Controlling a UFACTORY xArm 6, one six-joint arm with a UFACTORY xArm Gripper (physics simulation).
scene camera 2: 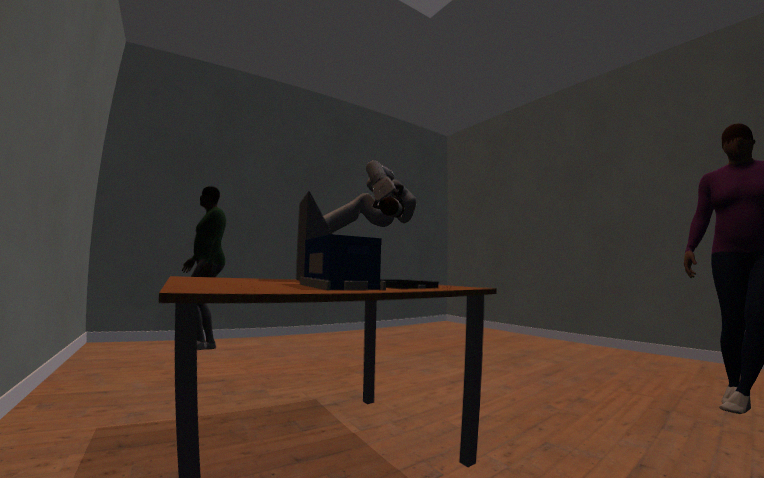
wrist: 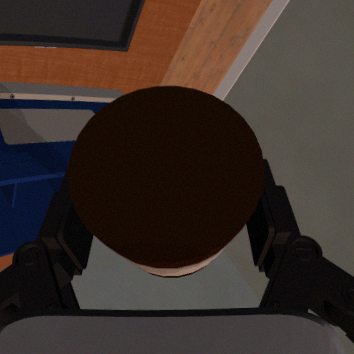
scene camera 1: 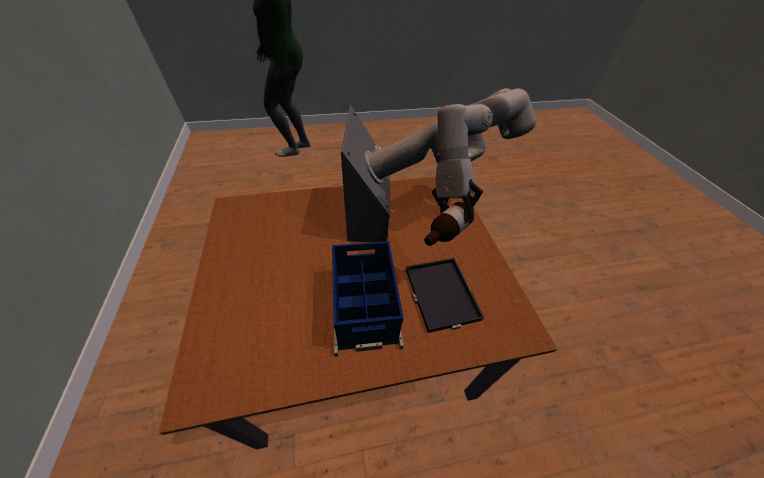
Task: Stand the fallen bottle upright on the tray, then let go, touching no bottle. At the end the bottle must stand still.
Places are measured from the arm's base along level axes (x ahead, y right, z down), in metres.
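Pixels of known places: gripper, fingertip midpoint: (wrist: 168, 182) (scene camera 1: 456, 219); arm's base at its link origin: (scene camera 2: 321, 227) (scene camera 1: 373, 168).
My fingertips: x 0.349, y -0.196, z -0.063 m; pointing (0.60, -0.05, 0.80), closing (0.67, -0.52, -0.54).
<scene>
Ahead of a thing's pixels: the offset from my fingertips to its middle.
The brown bottle @[dx +0.026, dy +0.038, dz -0.002 m] (scene camera 1: 445, 227) (scene camera 2: 388, 206) (wrist: 167, 170) with a pale label is in the air, well above the table. In the first scene view it is tilted, with its neck towards the lower left. In the wrist view its dark round base faces the camera and hides the neck. My gripper (scene camera 1: 456, 214) (wrist: 168, 182) is shut on the bottle, one finger on each side near the label. The dark rectangular tray @[dx +0.047, dy -0.007, dz +0.315 m] (scene camera 1: 445, 295) (scene camera 2: 414, 282) (wrist: 65, 20) lies flat on the table, below the bottle and nearer the front, apart from it.
A blue divided crate @[dx +0.067, dy +0.267, dz +0.240 m] (scene camera 1: 369, 320) (scene camera 2: 343, 262) (wrist: 30, 220) stands left of the tray, held by pale brackets. A grey slanted mount (scene camera 1: 366, 208) (scene camera 2: 302, 242) carries the arm behind the crate. The table's right edge runs beside the tray. Two people stand beyond the table.
</scene>
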